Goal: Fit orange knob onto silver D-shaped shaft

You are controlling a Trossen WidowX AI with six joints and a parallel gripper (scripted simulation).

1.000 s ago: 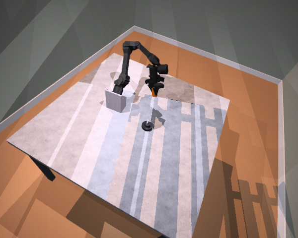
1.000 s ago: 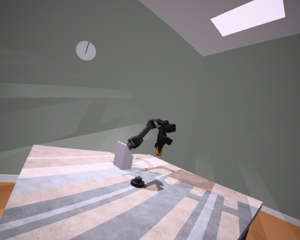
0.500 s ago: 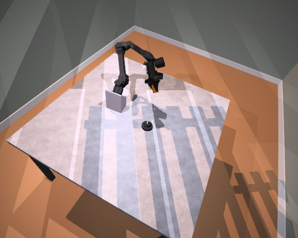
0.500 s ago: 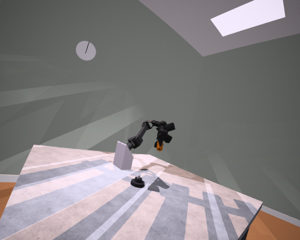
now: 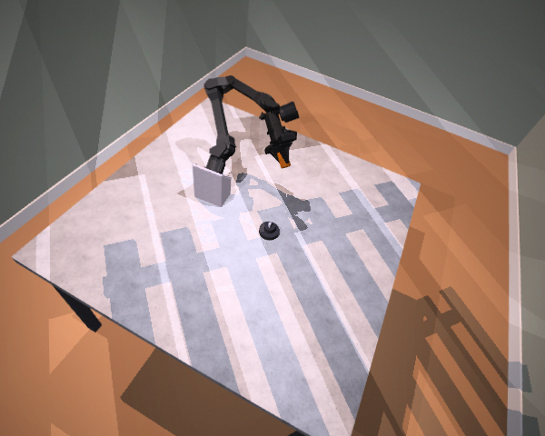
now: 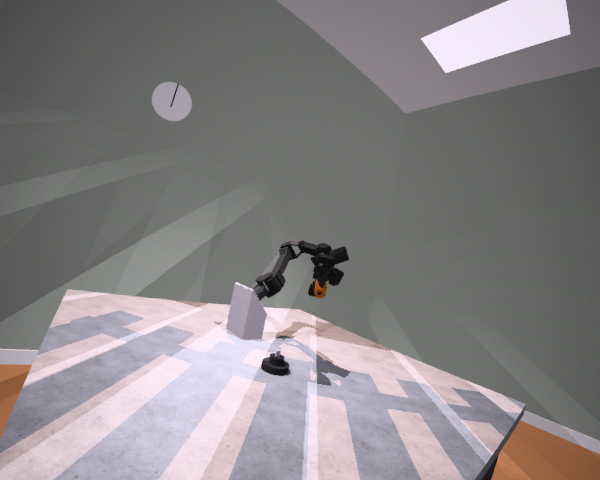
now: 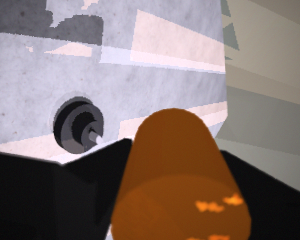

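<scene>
The orange knob is 20 mm behind my gripper tip, 20 mm to the left of it and 20 mm above it. The rest, counted from my gripper tip: round pedestal 30 mm ahead, 150 mm to the right, 220 mm below.
</scene>
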